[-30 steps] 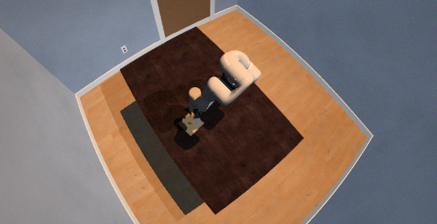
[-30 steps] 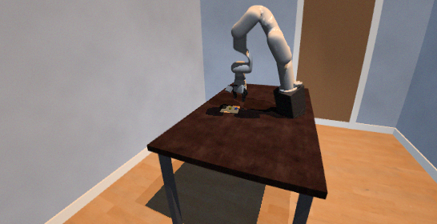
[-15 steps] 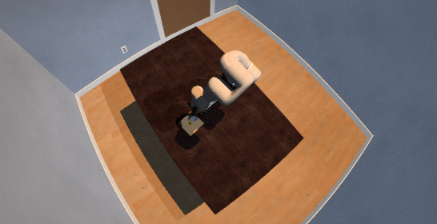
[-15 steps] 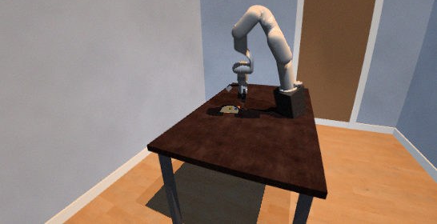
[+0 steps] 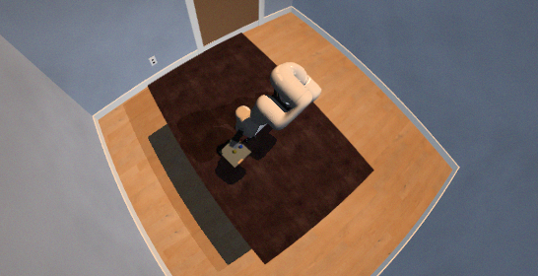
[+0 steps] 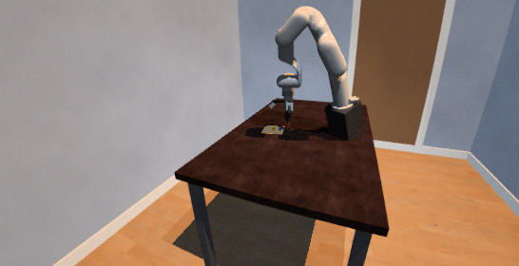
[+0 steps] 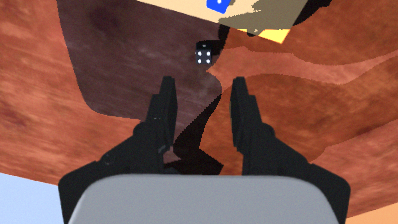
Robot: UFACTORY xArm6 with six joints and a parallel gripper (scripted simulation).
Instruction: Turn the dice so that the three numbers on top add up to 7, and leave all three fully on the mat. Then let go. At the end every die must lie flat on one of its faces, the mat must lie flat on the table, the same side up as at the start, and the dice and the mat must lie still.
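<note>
My gripper is now 9 cm above the black die and 1 cm past it. Round my hand: mat: 9 cm below, 9 cm ahead, 1 cm to the left; blue die: 8 cm below, 5 cm ahead, 1 cm to the left; yellow die: 9 cm ahead, 8 cm below, 1 cm to the left.
</note>
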